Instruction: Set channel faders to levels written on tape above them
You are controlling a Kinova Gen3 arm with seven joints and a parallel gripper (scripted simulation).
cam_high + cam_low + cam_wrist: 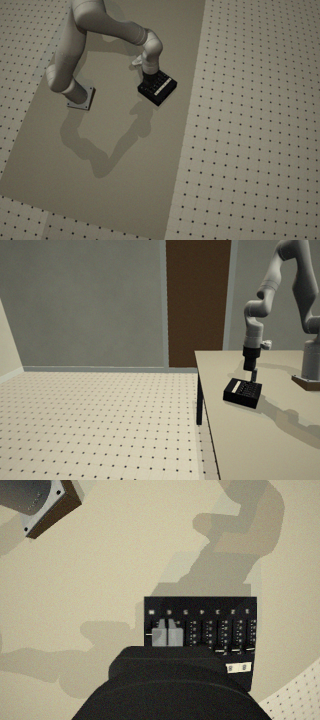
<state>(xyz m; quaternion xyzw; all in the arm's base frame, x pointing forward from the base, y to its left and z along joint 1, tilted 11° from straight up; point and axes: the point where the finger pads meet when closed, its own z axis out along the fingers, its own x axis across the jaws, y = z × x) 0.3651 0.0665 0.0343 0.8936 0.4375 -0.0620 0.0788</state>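
My gripper is now 20 mm to the left of the master fader cap and 30 mm above it.
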